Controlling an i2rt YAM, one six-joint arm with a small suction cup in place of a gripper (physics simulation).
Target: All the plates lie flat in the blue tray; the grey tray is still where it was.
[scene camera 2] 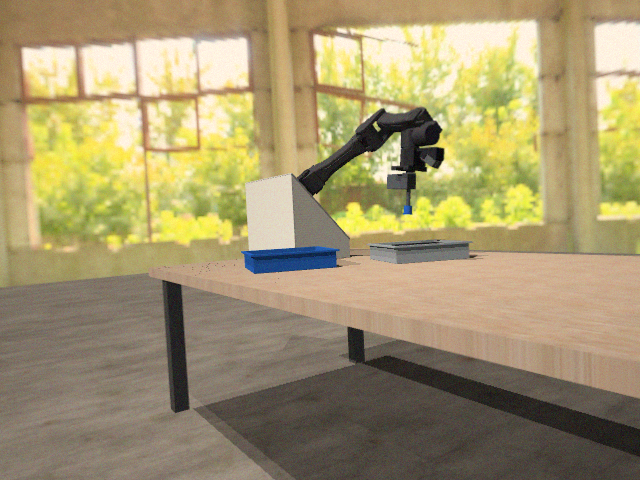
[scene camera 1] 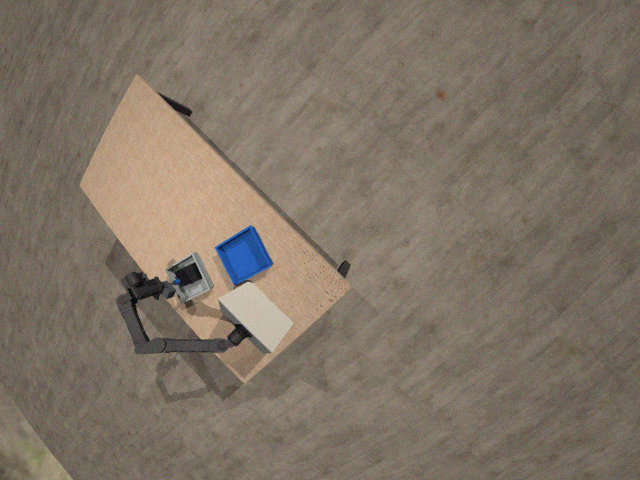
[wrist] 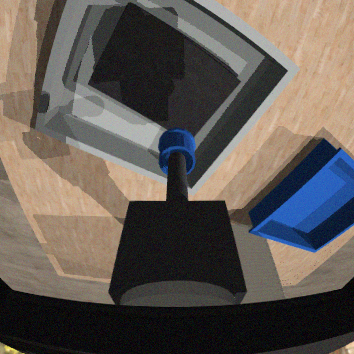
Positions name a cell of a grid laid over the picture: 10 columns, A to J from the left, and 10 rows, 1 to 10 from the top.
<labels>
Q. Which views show the blue tray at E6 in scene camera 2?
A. Scene camera 2, scene camera 1 and the wrist view: all of them.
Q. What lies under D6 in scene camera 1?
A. A blue tray.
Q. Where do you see a grey tray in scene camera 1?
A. C7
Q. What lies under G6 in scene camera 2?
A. A grey tray.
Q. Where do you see a grey tray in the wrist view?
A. B4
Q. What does the blue tray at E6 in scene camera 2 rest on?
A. The table.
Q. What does the suction cup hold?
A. Nothing.
</labels>
